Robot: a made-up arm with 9 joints. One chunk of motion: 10 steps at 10 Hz.
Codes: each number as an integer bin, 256 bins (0 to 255) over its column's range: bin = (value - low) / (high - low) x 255, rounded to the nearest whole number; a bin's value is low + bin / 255 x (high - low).
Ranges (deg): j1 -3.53..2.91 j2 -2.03..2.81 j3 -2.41..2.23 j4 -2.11..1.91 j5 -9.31..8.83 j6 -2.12..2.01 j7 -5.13..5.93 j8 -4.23..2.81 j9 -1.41..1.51
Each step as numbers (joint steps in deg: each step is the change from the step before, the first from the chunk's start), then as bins.
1 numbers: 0.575 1.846 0.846 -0.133 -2.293 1.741 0.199 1.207 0.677
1 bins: 163 204 179 125 99 238 123 197 182
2 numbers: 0.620 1.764 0.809 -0.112 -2.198 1.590 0.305 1.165 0.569
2 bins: 164 200 177 127 100 229 125 195 173
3 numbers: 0.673 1.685 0.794 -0.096 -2.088 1.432 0.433 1.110 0.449
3 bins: 166 196 176 128 102 219 128 193 162
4 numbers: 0.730 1.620 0.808 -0.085 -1.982 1.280 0.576 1.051 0.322
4 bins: 169 192 177 128 103 210 132 191 151
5 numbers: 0.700 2.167 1.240 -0.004 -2.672 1.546 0.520 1.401 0.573
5 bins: 167 221 201 134 93 226 130 204 173
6 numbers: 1.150 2.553 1.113 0.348 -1.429 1.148 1.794 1.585 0.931
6 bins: 185 241 194 156 111 202 160 211 204
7 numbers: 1.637 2.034 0.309 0.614 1.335 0.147 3.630 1.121 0.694
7 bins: 205 214 149 173 150 140 202 194 184
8 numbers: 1.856 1.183 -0.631 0.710 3.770 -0.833 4.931 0.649 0.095
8 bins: 213 169 98 179 184 79 232 177 131
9 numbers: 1.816 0.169 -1.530 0.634 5.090 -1.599 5.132 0.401 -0.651
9 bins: 212 116 48 174 202 32 237 168 66
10 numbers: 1.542 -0.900 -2.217 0.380 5.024 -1.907 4.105 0.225 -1.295
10 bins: 201 60 11 158 201 13 213 161 10
